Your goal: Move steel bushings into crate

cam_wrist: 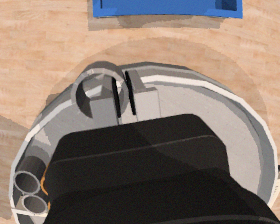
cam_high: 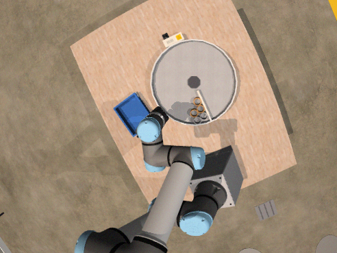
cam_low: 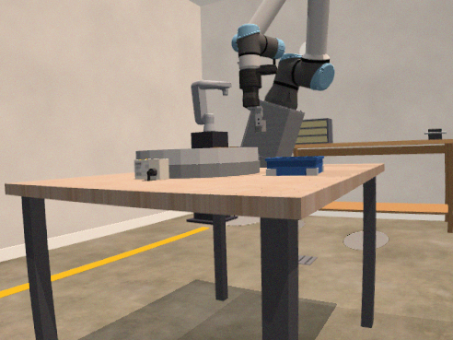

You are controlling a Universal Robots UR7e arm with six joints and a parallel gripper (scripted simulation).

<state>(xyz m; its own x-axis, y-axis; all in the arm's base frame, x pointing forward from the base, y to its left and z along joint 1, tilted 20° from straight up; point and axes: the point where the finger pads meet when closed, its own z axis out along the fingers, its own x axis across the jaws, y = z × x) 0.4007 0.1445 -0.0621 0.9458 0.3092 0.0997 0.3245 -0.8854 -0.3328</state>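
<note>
Now: the blue crate 15 cm to the left of my hand, 15 cm below it and 4 cm ahead of it. From my hand the other things lie so: grey turntable: 20 cm to the right, 12 cm below, 8 cm ahead.
</note>
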